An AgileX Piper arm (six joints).
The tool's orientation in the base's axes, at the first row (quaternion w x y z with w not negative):
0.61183, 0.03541, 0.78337, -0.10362
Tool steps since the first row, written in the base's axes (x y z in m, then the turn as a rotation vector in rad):
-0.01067, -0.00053, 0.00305, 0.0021, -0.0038, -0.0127
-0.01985, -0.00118, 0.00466, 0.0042, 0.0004, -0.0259
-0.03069, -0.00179, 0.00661, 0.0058, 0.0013, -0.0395
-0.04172, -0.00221, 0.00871, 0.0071, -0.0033, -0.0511
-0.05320, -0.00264, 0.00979, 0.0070, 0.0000, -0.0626
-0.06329, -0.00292, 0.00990, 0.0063, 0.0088, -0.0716
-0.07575, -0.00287, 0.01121, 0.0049, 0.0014, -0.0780
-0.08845, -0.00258, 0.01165, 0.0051, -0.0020, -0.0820
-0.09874, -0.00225, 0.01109, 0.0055, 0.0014, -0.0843
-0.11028, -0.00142, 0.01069, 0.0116, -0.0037, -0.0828
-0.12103, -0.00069, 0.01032, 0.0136, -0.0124, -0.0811
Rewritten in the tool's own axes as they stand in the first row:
-0.00025, -0.00283, -0.01074, 0.0120, -0.0018, 0.0057
0.00052, -0.00532, -0.01971, 0.0239, 0.0042, 0.0099
0.00138, -0.00813, -0.03034, 0.0366, 0.0070, 0.0143
0.00213, -0.01080, -0.04123, 0.0478, 0.0042, 0.0192
0.00397, -0.01344, -0.05231, 0.0587, 0.0087, 0.0210
0.00639, -0.01556, -0.06188, 0.0670, 0.0183, 0.0206
0.00822, -0.01794, -0.07404, 0.0740, 0.0115, 0.0223
0.01094, -0.02003, -0.08628, 0.0781, 0.0087, 0.0241
0.01402, -0.02151, -0.09601, 0.0800, 0.0124, 0.0243
0.01722, -0.02276, -0.10707, 0.0774, 0.0084, 0.0308
0.02020, -0.02396, -0.11736, 0.0758, 0.0000, 0.0341

